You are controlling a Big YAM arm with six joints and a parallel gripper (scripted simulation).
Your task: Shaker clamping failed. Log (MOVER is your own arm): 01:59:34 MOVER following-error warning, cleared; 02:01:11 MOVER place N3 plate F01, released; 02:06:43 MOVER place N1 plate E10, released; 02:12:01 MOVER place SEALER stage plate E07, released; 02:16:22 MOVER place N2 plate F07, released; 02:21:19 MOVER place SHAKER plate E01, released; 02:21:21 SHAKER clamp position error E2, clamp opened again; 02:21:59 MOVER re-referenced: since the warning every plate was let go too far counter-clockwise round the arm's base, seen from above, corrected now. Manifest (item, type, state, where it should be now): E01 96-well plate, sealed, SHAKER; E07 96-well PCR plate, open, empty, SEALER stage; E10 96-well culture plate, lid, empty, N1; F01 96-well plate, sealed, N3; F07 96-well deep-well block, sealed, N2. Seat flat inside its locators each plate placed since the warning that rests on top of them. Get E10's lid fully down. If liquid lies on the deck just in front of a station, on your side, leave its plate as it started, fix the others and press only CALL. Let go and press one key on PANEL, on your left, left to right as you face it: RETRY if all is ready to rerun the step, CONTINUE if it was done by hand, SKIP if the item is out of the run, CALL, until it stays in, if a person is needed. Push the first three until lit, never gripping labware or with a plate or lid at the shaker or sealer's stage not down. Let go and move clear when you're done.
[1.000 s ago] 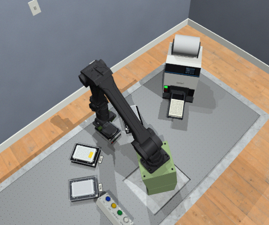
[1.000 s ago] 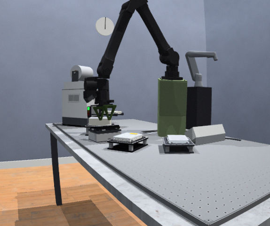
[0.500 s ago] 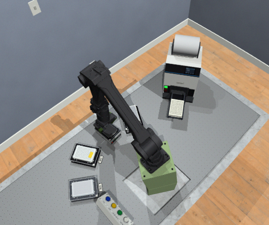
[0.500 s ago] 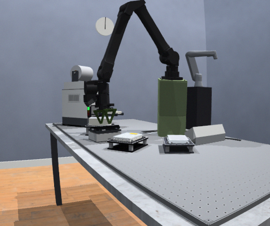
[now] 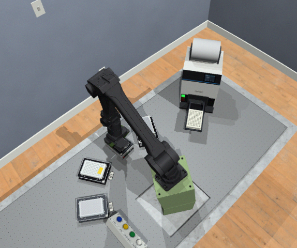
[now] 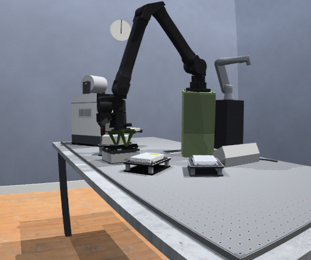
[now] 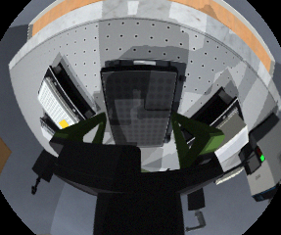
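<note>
The dark sealed plate is 10 mm below my hand. The rest, counted from my hand: white deep-well block 20 mm behind, 180 mm to the right; then film roll 10 mm ahead, 640 mm to the right, 320 mm above.
</note>
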